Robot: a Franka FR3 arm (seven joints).
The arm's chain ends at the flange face. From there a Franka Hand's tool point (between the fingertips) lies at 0.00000 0.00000 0.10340 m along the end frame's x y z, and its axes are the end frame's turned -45 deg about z.
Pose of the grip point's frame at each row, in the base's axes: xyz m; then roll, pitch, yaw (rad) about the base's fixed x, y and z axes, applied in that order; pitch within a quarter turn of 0, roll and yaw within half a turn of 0:
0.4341, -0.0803, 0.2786, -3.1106, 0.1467, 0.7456
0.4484, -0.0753, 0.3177, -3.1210, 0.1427, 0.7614
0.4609, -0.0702, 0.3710, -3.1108, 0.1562, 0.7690
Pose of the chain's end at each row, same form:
0.4474, -0.0724, 0.3808, 3.0592, 0.1254, -0.0473
0.4605, -0.0667, 0.4200, 3.0548, 0.1152, -0.0305
0.4747, -0.0613, 0.4731, 3.0522, 0.1319, -0.0247

